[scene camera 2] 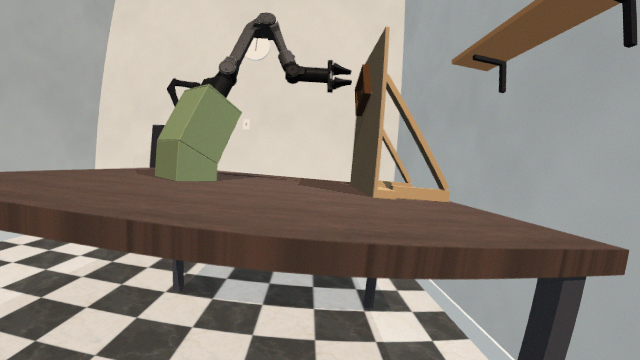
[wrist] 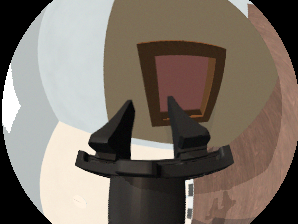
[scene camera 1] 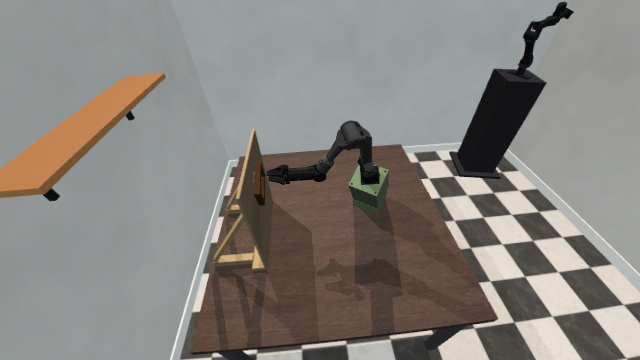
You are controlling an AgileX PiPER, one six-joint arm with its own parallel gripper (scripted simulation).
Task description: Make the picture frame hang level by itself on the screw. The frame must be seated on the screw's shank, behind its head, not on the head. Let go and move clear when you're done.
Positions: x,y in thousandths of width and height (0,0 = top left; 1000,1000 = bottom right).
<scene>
In view: my gripper (wrist: 505,462) and a brown picture frame (wrist: 653,364).
</scene>
